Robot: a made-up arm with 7 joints.
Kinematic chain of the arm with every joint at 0, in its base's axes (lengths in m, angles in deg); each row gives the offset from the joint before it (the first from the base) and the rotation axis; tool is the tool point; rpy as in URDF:
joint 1: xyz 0 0 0.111 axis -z
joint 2: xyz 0 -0.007 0.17 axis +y
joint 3: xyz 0 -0.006 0.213 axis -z
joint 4: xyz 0 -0.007 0.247 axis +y
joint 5: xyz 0 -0.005 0.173 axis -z
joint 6: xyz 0 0 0.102 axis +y
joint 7: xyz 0 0 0.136 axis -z
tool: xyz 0 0 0 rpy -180 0 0
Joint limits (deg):
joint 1: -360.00..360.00
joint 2: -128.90..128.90
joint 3: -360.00..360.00
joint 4: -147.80..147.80
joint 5: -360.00..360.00
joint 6: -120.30..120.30
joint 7: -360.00..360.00
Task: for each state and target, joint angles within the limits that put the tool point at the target. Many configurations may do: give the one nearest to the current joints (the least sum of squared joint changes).
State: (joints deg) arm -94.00 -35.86 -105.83 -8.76 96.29 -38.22 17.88
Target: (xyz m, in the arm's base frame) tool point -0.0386 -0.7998 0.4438
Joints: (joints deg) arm -86.01 -71.34 -104.43 0.85 98.26 -56.11 17.88
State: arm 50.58 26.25 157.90 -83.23 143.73 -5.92 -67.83
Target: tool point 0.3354 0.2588 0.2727
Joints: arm -1.05 48.49 134.79 -118.90 143.71 7.68 -67.83
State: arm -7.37 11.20 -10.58 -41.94 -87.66 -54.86 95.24
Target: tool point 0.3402 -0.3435 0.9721
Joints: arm 28.74 38.49 -20.90 -16.76 -92.71 -36.27 95.24
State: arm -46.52 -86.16 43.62 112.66 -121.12 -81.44 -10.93
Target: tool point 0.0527 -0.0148 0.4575
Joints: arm -62.34 -44.44 -1.79 141.78 -163.36 -56.90 -10.93
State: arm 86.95 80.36 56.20 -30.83 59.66 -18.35 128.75
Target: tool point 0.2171 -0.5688 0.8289
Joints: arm 86.86 57.05 49.55 -34.38 58.88 -15.44 128.75
